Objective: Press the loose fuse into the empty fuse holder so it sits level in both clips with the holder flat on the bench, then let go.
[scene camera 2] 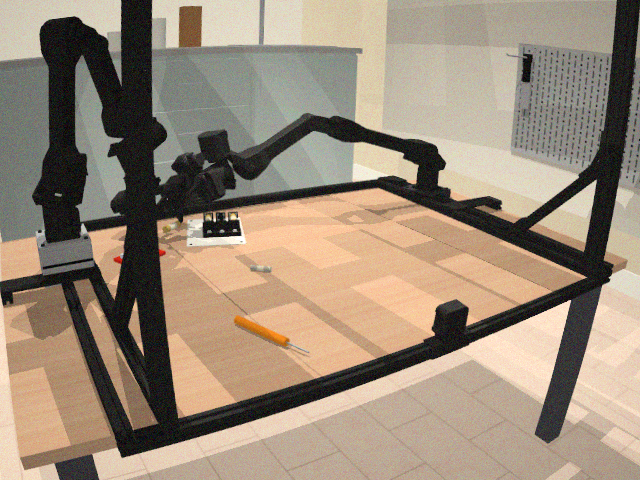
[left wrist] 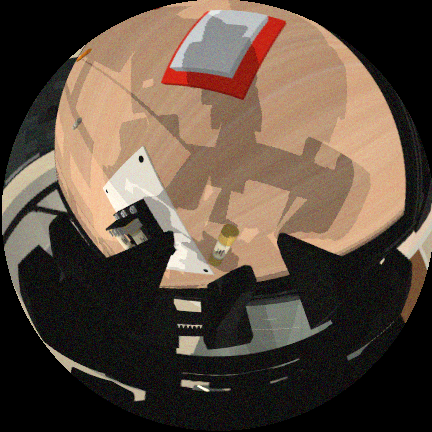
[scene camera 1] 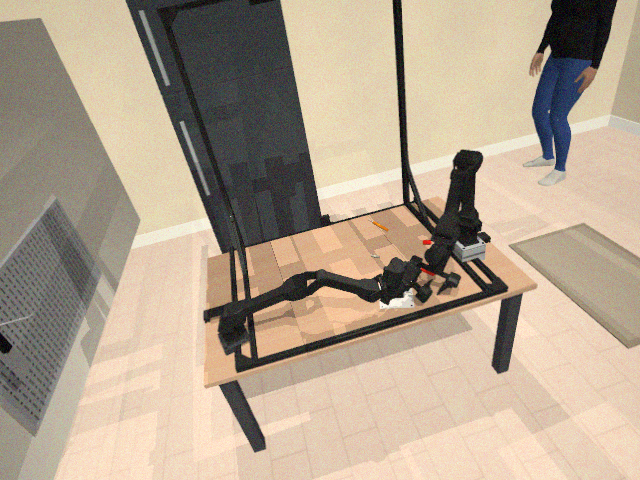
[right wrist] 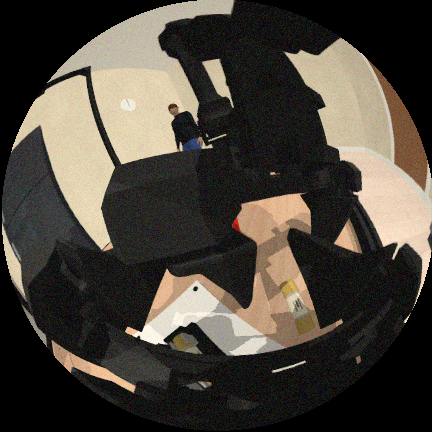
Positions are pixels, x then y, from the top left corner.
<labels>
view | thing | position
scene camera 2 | left gripper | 165, 226
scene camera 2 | right gripper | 165, 208
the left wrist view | left gripper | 227, 237
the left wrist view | right gripper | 143, 253
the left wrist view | red and white card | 222, 53
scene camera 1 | right gripper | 423, 271
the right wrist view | left gripper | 286, 281
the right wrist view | right gripper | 234, 232
</labels>
